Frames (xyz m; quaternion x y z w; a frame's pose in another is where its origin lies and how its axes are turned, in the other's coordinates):
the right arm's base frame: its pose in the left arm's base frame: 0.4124 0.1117 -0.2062 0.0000 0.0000 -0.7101 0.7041
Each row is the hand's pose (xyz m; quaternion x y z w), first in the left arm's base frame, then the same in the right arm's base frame.
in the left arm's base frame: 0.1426 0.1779 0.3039 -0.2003 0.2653 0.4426 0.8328
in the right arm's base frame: -0.0639 -0.2704 0.5101 -0.3294 0.0446 0.9030 0.2721
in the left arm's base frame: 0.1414 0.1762 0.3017 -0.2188 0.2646 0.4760 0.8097
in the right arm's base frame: -0.0622 -0.2715 0.5079 -0.3419 0.0309 0.9101 0.2321
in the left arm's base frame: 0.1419 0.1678 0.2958 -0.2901 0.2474 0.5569 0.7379
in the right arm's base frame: -0.0538 -0.2710 0.5020 -0.3799 -0.0318 0.9161 0.1241
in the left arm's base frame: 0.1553 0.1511 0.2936 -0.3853 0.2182 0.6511 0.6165
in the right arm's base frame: -0.0372 -0.2574 0.4998 0.4262 0.1200 -0.8962 0.0283
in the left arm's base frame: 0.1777 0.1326 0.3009 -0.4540 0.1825 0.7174 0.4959
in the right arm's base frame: -0.0189 -0.2349 0.5071 0.4493 0.1939 -0.8573 0.1603
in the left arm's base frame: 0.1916 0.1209 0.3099 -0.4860 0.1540 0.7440 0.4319
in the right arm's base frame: -0.0073 -0.2209 0.5161 0.4516 0.2367 -0.8305 0.2242
